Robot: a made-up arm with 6 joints. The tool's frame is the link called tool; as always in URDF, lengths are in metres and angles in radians.
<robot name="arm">
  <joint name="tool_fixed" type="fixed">
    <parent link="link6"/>
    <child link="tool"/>
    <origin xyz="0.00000 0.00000 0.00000" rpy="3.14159 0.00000 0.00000"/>
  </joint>
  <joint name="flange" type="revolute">
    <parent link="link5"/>
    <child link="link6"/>
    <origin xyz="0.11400 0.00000 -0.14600" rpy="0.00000 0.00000 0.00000"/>
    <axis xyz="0 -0.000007 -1"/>
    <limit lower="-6.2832" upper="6.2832" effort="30" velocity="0.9"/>
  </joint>
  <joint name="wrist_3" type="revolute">
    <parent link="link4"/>
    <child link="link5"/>
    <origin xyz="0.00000 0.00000 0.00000" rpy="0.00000 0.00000 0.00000"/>
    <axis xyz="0 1 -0.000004"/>
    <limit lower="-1.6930" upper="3.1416" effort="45" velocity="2.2"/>
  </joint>
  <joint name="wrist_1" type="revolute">
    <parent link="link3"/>
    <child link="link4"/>
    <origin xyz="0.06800 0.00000 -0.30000" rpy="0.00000 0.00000 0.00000"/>
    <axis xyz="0 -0.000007 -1"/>
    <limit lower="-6.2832" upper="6.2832" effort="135" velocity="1.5"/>
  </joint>
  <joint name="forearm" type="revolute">
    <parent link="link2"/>
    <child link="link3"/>
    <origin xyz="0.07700 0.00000 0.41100" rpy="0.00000 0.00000 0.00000"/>
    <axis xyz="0 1 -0.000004"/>
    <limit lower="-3.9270" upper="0.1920" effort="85" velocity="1.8"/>
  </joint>
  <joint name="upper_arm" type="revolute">
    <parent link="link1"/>
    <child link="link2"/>
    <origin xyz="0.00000 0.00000 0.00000" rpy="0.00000 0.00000 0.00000"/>
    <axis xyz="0 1 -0.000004"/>
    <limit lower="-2.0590" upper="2.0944" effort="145" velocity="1.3"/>
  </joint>
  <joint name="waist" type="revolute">
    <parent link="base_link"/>
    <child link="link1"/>
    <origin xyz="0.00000 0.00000 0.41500" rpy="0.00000 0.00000 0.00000"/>
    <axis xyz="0 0 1"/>
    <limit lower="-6.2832" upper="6.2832" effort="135" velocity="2.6"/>
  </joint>
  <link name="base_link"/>
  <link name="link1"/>
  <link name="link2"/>
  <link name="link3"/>
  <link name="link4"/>
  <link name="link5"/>
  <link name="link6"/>
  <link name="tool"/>
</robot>
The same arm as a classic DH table. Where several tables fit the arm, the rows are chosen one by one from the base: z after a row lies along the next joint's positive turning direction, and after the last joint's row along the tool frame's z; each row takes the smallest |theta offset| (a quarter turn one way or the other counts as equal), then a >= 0, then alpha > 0; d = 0 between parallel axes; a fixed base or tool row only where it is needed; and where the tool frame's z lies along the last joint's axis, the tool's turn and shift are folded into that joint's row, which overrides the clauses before.
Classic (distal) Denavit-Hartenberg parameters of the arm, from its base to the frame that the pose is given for. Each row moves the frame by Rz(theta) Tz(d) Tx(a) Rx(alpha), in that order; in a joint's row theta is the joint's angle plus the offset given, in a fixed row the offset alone. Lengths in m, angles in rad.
waist: a 0.0000, alpha -1.5708, d 0.4150, theta0 0.0000
upper_arm: a 0.4182, alpha 0.0000, d 0.0000, theta0 -1.3856
forearm: a 0.0680, alpha -1.5708, d 0.0000, theta0 1.3856
wrist_1: a 0.0000, alpha 1.5708, d 0.3000, theta0 0.0000
wrist_3: a 0.1140, alpha -1.5708, d 0.0000, theta0 0.0000
flange: a 0.0000, alpha 0.0000, d 0.1460, theta0 0.0000
Joint limits (rad, base to tool): -6.2832..6.2832 -2.0590..2.0944 -3.9270..0.1920 -6.2832..6.2832 -1.6930..3.1416 -6.2832..6.2832

